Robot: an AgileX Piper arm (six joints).
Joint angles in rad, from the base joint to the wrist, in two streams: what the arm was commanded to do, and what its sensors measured. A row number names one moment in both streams.
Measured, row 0:
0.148, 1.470, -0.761, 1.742, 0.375, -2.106
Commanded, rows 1 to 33:
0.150, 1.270, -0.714, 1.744, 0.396, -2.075
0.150, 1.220, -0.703, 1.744, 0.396, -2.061
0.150, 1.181, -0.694, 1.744, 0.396, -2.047
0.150, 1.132, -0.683, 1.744, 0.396, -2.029
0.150, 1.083, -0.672, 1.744, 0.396, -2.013
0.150, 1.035, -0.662, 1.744, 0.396, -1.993
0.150, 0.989, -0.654, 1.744, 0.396, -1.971
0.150, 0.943, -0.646, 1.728, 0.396, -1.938
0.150, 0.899, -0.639, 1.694, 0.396, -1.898
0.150, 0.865, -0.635, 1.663, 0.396, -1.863
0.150, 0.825, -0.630, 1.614, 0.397, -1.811
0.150, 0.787, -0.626, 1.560, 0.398, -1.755
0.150, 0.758, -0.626, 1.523, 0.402, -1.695
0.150, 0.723, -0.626, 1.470, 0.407, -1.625
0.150, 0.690, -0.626, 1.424, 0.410, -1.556
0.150, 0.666, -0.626, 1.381, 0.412, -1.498
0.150, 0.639, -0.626, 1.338, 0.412, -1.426
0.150, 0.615, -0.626, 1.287, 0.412, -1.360
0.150, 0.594, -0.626, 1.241, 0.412, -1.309
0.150, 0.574, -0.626, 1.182, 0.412, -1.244
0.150, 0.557, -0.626, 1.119, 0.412, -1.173
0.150, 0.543, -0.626, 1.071, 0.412, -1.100
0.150, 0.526, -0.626, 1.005, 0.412, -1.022
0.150, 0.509, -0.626, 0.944, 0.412, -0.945
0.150, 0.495, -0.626, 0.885, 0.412, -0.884
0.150, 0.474, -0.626, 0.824, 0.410, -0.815
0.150, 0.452, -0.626, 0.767, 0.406, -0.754
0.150, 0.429, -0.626, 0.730, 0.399, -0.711
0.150, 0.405, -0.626, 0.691, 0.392, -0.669
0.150, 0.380, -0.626, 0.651, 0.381, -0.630
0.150, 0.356, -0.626, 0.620, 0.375, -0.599
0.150, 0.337, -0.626, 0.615, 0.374, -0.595
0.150, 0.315, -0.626, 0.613, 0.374, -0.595
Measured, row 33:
0.148, 0.390, -0.631, 0.692, 0.390, -0.673
